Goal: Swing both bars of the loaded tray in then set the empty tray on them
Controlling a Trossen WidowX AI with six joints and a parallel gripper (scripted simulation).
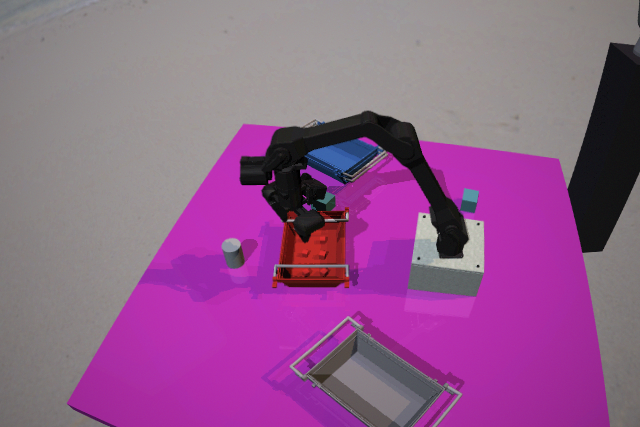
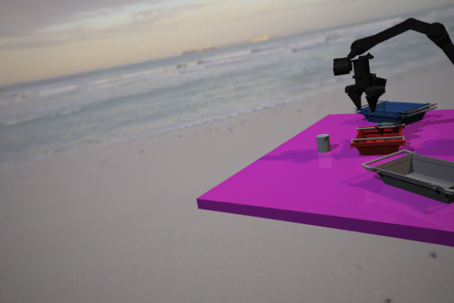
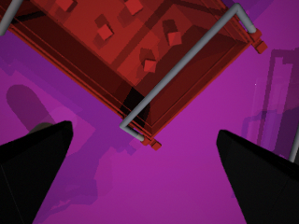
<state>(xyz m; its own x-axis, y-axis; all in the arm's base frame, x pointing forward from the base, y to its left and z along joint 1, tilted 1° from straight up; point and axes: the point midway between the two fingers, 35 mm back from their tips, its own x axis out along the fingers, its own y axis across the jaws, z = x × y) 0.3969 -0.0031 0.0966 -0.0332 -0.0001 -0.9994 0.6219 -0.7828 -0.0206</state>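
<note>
The grey tray lies 36 cm to the left of my gripper tip, 19 cm behind it and 13 cm below it. Also, from my gripper tip: grey cylinder 19 cm ahead, 14 cm below, 5 cm to the right.
</note>
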